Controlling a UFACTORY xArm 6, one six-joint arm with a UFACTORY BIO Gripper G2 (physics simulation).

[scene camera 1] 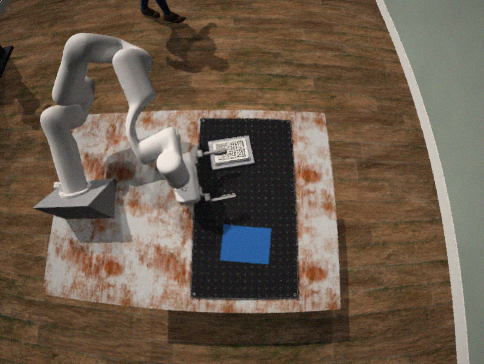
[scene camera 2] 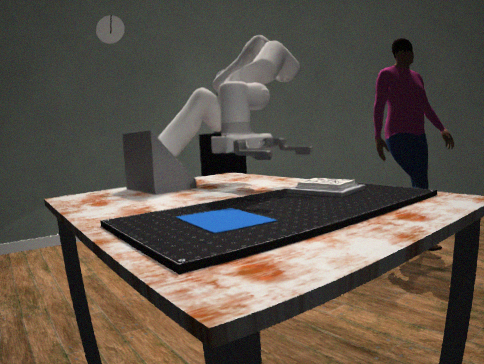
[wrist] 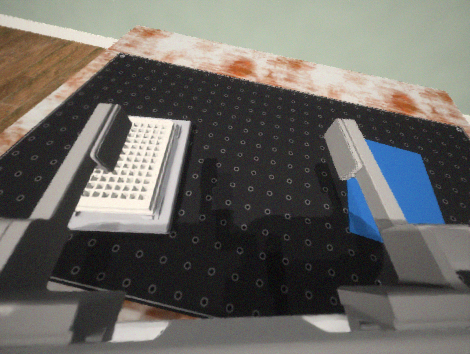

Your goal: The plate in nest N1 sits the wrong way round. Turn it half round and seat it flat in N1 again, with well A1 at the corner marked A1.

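The white plate (scene camera 1: 233, 150) (scene camera 2: 327, 182) (wrist: 142, 170), with a grid of wells, lies in the light grey nest (scene camera 1: 236, 165) (scene camera 2: 345, 190) (wrist: 120, 224) on the black board. Well A1 and the corner mark are too small to make out. My gripper (scene camera 1: 229, 173) (scene camera 2: 284, 152) (wrist: 227, 145) is wide open and empty, above the board. In scene camera 1 one finger overlaps the left part of the plate, and the other is over bare board towards the blue sheet. In the wrist view the left finger hides the plate's left edge.
A flat blue sheet (scene camera 1: 246, 245) (scene camera 2: 227, 220) (wrist: 410, 185) lies on the perforated black board (scene camera 1: 270, 200) (scene camera 2: 300, 217) (wrist: 250, 200), on the far side of the gripper from the nest. The board lies on a rust-stained white table (scene camera 1: 317, 225) (scene camera 2: 320, 255). A person (scene camera 2: 405, 105) stands behind the table.
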